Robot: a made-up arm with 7 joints. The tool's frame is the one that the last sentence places.
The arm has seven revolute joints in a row. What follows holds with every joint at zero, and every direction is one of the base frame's.
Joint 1 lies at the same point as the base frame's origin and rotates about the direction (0, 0.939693, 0.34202).
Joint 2 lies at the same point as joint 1 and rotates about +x.
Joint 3 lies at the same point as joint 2 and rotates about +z.
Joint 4 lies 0.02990 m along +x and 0.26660 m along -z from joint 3 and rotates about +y.
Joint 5 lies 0.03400 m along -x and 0.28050 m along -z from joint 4 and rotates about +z.
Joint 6 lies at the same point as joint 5 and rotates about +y.
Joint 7 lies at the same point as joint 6 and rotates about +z.
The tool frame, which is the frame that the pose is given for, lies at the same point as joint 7; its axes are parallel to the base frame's.
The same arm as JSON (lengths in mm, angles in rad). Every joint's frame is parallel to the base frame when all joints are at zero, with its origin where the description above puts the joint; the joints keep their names.
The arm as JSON. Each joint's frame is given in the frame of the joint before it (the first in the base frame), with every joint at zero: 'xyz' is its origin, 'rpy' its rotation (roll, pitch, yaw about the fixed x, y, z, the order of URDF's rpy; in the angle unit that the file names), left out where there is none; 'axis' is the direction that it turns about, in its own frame. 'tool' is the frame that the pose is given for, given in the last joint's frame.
{"units": {"length": "mm", "angle": "rad"}, "joints": [{"name": "joint 1", "type": "revolute", "origin": {"xyz": [0.0, 0.0, 0.0]}, "axis": [0.0, 0.9397, 0.342]}, {"name": "joint 2", "type": "revolute", "origin": {"xyz": [0.0, 0.0, 0.0]}, "axis": [1.0, 0.0, 0.0]}, {"name": "joint 3", "type": "revolute", "origin": {"xyz": [0.0, 0.0, 0.0]}, "axis": [0.0, 0.0, 1.0]}, {"name": "joint 4", "type": "revolute", "origin": {"xyz": [29.9, 0.0, -266.6]}, "axis": [0.0, 1.0, 0.0]}, {"name": "joint 5", "type": "revolute", "origin": {"xyz": [-34.0, 0.0, -280.5]}, "axis": [0.0, 0.0, 1.0]}, {"name": "joint 6", "type": "revolute", "origin": {"xyz": [0.0, 0.0, 0.0]}, "axis": [0.0, 1.0, 0.0]}, {"name": "joint 7", "type": "revolute", "origin": {"xyz": [0.0, 0.0, 0.0]}, "axis": [0.0, 0.0, 1.0]}], "tool": {"origin": {"xyz": [0.0, 0.0, 0.0]}}}
